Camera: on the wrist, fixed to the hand. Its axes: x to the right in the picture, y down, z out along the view.
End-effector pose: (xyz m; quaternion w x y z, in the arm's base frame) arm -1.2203 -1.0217 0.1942 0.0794 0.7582 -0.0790 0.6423
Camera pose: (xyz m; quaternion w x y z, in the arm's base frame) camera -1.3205 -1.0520 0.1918 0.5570 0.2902 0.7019 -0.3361
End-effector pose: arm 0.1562 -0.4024 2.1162 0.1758 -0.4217 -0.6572 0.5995
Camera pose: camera 0.2502 -0.3630 2.0923 0.3481 0.8296 -0.4366 -0.0090
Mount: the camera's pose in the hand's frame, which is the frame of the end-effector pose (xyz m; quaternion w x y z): -0.0181 0.0517 -0.0892 0.0071 -0.0250 0.3415 0.9395
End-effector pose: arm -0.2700 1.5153 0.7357 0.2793 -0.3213 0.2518 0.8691
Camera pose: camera -0.2547 1.4173 0.7022 0.9086 0.0695 -0.3773 -0.1651
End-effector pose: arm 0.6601 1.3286 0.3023 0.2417 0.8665 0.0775 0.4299
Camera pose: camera 0.5753 1.3088 0.3604 0.4070 0.0739 0.7417 -0.5280
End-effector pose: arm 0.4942 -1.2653 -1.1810 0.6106 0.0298 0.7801 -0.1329
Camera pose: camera 0.4253 -1.1917 -1.1529 0.1365 -0.7633 -0.1894 -0.6024
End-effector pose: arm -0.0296 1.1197 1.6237 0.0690 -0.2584 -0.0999 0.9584
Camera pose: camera 0.0272 1.0801 1.5452 0.8723 0.4247 -0.2417 0.0191
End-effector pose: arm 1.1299 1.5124 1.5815 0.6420 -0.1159 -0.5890 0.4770
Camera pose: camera 1.1853 1.5625 1.5082 0.2453 0.7331 -0.3120 -0.5522
